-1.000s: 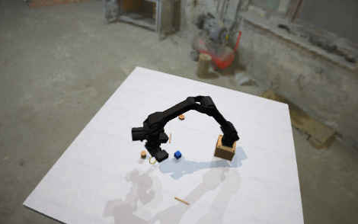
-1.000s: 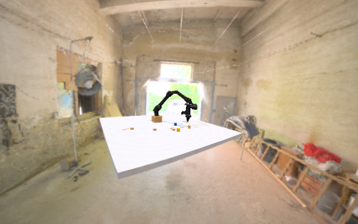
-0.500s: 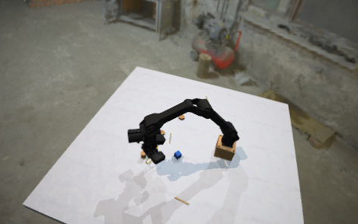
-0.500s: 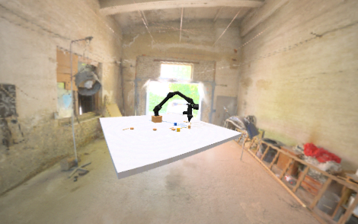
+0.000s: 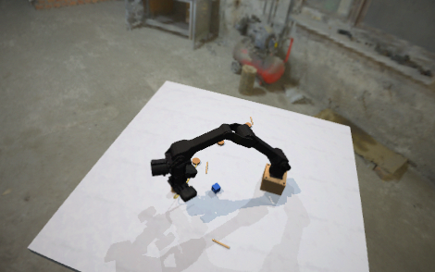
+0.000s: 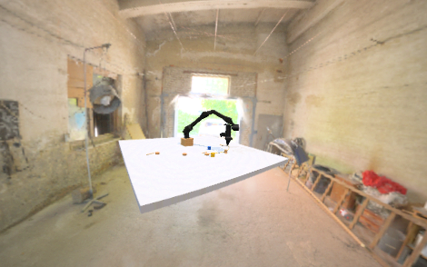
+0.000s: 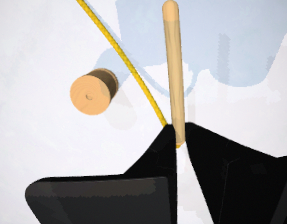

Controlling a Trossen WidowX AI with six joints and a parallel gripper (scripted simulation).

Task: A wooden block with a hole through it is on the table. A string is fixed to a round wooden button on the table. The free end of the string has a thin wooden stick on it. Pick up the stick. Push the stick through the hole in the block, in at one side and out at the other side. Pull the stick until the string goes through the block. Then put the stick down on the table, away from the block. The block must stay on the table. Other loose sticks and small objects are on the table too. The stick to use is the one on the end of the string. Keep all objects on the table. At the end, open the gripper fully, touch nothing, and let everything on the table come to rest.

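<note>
The blue block is 150 mm behind my gripper tip, 100 mm to the right of it and 50 mm below it. From my gripper tip the other things lie so: loose stick (230 mm behind, 150 mm to the left, 60 mm below); round wooden button (20 mm behind, 250 mm to the right, 60 mm below); yellow cube (40 mm ahead, 230 mm to the right, 50 mm below).
</note>
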